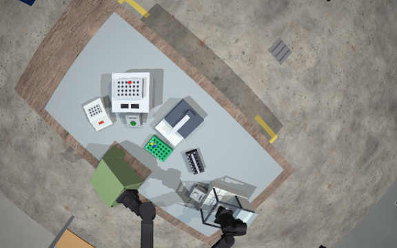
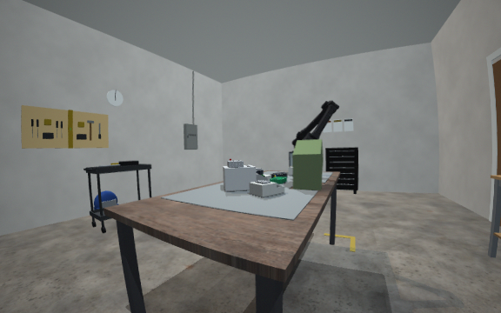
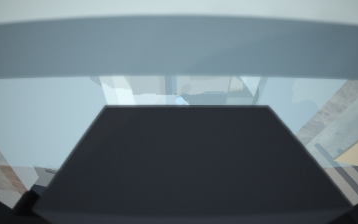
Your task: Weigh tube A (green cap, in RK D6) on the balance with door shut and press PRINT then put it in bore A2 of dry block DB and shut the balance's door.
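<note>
Right now the green-capped tube is 20 mm below my hand. Round my hand: sliding door (80 mm to the right, 80 mm above, 30 mm ahead); white print key (140 mm to the left, 60 mm below, 50 mm behind); balance pan (50 mm below).
</note>
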